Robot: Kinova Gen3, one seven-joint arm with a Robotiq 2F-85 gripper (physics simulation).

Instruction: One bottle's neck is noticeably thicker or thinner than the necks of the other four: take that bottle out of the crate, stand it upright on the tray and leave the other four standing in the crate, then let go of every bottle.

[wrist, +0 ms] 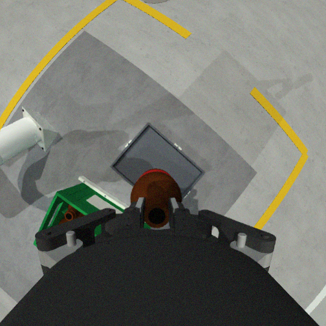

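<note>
My gripper [156, 206] is shut on the neck of a brown bottle [155, 192] with a red band showing at its far side. The bottle is held upright, mouth toward the camera, high above the floor; in the view it overlaps the near edge of the grey tray [119, 173]. The green crate [59, 198] is at the lower left, largely hidden behind the gripper. The mouth and neck of one brown bottle [70, 215] show inside it; the other bottles in the crate are hidden.
A white robot base part [20, 135] stands at the left edge, beyond the crate. Yellow lines [282, 122] mark the floor around the work area. The tray has low walls, and no bottle shows standing on its visible part.
</note>
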